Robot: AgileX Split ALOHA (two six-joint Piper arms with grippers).
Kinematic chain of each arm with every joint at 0, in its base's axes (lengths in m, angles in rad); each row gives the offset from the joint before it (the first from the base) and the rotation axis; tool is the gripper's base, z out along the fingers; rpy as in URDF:
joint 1: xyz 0 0 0.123 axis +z
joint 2: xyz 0 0 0 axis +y
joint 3: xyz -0.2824 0 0.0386 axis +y
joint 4: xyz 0.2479 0 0.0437 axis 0.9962 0 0.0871
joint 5: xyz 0 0 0 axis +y
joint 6: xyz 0.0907 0 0.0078 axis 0.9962 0 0.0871
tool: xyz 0 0 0 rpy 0 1.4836 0
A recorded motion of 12 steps. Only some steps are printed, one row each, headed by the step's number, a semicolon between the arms.
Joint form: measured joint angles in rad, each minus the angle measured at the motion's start. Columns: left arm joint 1, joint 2, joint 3, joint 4, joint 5, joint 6; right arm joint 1, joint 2, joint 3, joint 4, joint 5, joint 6.
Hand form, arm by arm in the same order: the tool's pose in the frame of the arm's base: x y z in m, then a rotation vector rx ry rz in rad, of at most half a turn. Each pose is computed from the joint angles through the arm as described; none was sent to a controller.
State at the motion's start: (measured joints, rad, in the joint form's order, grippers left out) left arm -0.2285 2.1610 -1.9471 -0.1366 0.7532 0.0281; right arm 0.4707 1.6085 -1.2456 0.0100 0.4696 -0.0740
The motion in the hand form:
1: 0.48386 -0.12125 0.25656 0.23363 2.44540 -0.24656; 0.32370 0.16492 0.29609 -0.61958 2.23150 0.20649
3: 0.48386 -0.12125 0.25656 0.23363 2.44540 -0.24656; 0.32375 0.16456 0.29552 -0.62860 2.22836 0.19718
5: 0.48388 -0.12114 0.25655 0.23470 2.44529 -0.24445; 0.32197 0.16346 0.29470 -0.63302 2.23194 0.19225
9: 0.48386 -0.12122 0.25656 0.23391 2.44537 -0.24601; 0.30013 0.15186 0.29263 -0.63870 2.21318 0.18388
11: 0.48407 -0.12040 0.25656 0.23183 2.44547 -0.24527; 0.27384 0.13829 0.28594 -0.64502 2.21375 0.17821
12: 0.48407 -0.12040 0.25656 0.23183 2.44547 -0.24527; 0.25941 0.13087 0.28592 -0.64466 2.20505 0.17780
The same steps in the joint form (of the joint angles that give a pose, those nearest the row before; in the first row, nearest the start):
1: 0.0000 0.0000 0.0000 0.0000 0.0000 0.0000; 0.0000 -0.0024 0.0000 -0.0057 -0.0066 0.0000
3: 0.0000 0.0000 0.0000 0.0000 0.0000 0.0000; 0.0000 -0.0024 0.0023 -0.0140 -0.0087 -0.0024
5: 0.0000 0.0000 0.0000 0.0018 0.0000 0.0000; 0.0000 -0.0082 0.0111 -0.0182 -0.0068 -0.0023
9: 0.0000 0.0000 0.0000 0.0005 0.0000 0.0000; 0.0000 -0.0945 0.1223 -0.0305 -0.0472 -0.0023
11: 0.0017 0.0000 0.0000 0.0005 0.0000 0.0000; 0.0000 -0.1918 0.2495 -0.0367 -0.0744 -0.0023
12: 0.0017 0.0000 0.0000 0.0005 0.0000 0.0000; 0.0000 -0.2507 0.3076 -0.0389 -0.0818 -0.0024

